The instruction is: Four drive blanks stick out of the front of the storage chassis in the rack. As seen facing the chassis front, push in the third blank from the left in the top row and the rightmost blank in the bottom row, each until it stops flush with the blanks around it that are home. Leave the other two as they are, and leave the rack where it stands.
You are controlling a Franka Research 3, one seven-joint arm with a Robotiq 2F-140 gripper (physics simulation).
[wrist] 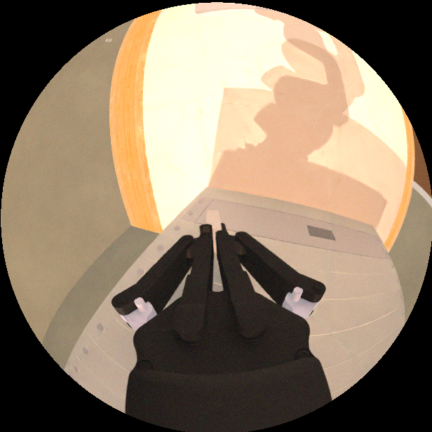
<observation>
my gripper: 212, 219
storage rack: 362, 289
</observation>
